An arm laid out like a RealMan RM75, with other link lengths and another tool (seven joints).
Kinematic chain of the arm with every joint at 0, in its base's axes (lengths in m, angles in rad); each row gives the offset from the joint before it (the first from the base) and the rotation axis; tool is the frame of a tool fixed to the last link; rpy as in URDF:
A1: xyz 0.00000 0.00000 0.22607 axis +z
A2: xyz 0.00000 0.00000 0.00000 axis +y
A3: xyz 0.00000 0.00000 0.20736 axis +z
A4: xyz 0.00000 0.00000 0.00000 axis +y
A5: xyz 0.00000 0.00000 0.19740 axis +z
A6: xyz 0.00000 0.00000 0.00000 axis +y
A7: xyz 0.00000 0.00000 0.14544 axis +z
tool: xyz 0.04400 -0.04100 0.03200 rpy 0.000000 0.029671 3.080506
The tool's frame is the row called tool.
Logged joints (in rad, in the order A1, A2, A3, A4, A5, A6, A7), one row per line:
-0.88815 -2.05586 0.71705 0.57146 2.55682 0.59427 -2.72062
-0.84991 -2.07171 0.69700 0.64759 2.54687 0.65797 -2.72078
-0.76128 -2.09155 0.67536 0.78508 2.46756 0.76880 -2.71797
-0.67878 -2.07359 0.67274 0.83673 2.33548 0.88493 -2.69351
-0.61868 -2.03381 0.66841 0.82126 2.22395 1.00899 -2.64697
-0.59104 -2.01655 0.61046 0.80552 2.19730 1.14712 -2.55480
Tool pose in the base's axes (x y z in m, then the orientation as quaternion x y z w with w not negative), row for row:
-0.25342 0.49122 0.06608 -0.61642 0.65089 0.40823 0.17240
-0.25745 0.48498 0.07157 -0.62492 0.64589 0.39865 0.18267
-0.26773 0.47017 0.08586 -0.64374 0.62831 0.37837 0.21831
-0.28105 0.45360 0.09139 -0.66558 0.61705 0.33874 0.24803
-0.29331 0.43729 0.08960 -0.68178 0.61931 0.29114 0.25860
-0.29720 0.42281 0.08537 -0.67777 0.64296 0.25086 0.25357
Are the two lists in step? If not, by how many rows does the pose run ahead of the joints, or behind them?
They are in step.
